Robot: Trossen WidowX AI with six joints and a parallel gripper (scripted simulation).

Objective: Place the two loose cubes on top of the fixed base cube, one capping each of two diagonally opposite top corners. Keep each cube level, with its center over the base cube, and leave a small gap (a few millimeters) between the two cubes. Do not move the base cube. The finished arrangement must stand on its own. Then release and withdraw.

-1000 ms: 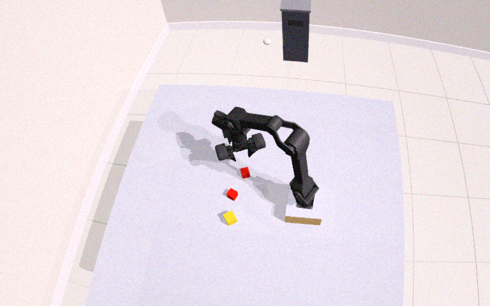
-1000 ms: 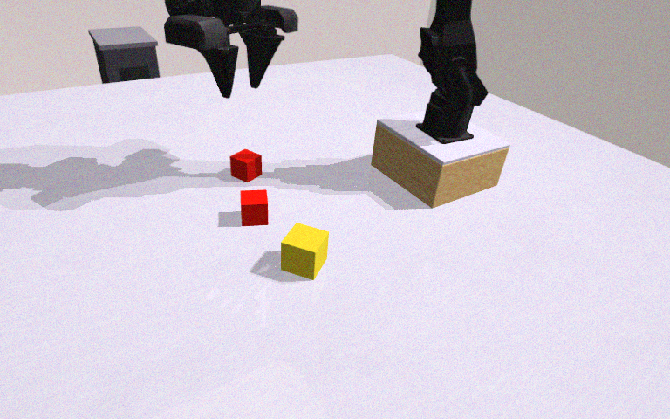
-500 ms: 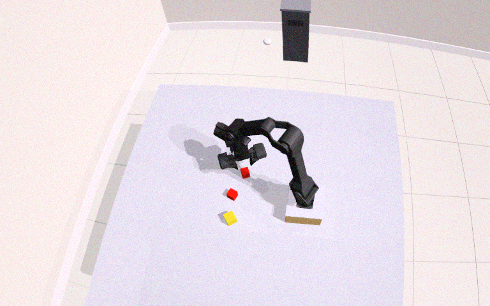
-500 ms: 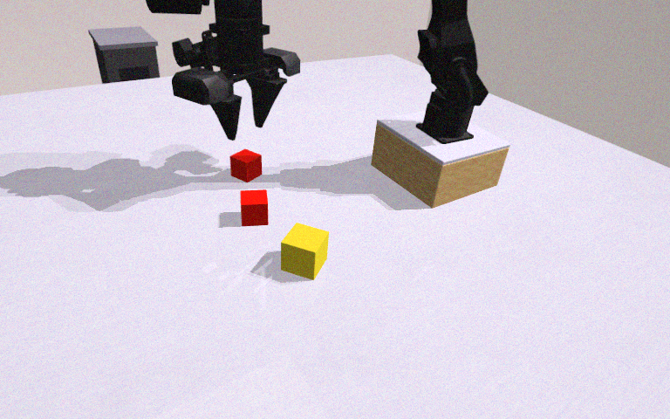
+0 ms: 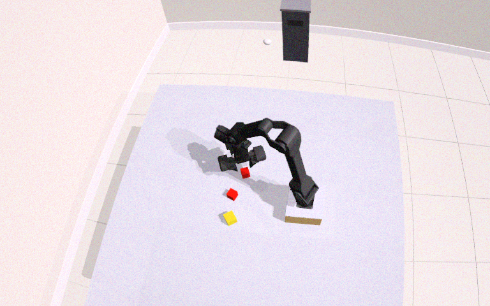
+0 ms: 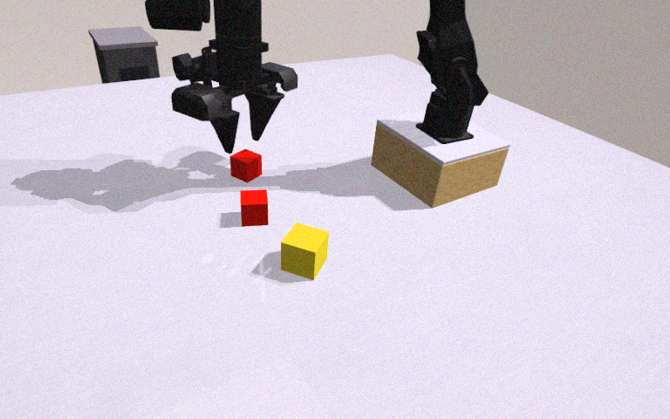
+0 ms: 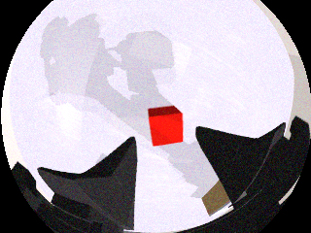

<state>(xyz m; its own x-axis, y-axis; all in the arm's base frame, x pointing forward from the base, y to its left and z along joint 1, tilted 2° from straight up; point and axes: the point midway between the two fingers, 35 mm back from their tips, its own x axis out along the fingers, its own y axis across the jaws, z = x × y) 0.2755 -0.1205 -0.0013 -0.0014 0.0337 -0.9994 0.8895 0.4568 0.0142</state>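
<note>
Right now the red cube is 3 cm below my gripper tip. From my gripper tip the other things lie so: yellow base cube: 1 cm ahead, 22 cm to the left, 3 cm below.
</note>
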